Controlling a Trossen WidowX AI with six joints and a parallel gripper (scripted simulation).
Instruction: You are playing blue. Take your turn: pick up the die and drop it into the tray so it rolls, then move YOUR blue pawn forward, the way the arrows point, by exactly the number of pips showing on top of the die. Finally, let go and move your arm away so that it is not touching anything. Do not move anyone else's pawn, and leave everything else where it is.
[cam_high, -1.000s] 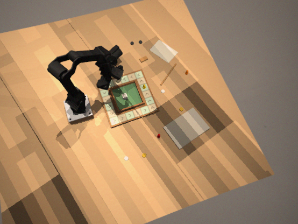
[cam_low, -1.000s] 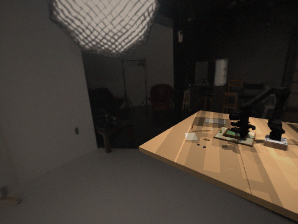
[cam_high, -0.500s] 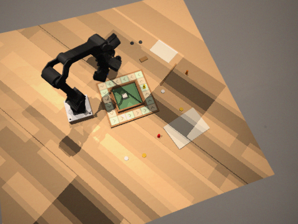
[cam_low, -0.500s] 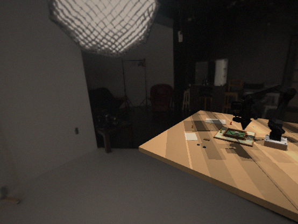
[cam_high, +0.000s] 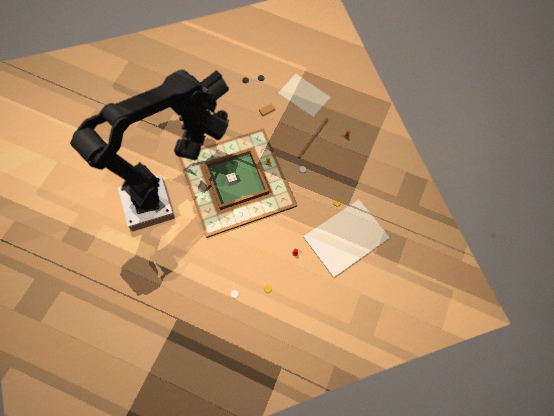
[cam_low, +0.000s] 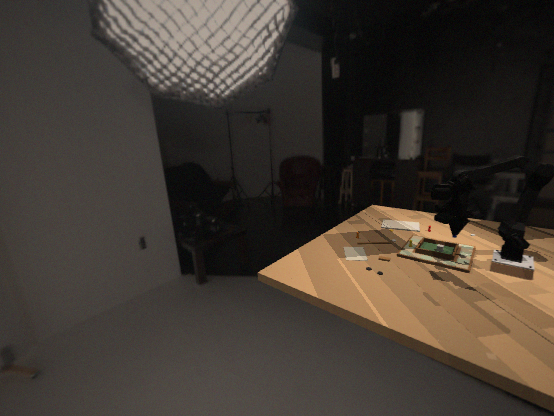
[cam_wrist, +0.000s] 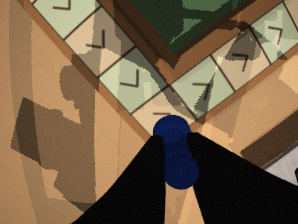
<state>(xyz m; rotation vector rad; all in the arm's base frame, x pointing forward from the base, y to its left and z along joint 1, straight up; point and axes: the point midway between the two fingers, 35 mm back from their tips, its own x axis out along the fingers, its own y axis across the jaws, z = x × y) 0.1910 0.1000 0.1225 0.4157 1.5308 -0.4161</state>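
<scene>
The die is 11 cm below my gripper tip, 8 cm to the right of it and 6 cm ahead of it. Round my gripper tip: blue pawn: 1 cm above; green tray: 13 cm below, 8 cm to the right, 8 cm ahead; yellow pawn: 19 cm ahead, 11 cm below, 5 cm to the right.
</scene>
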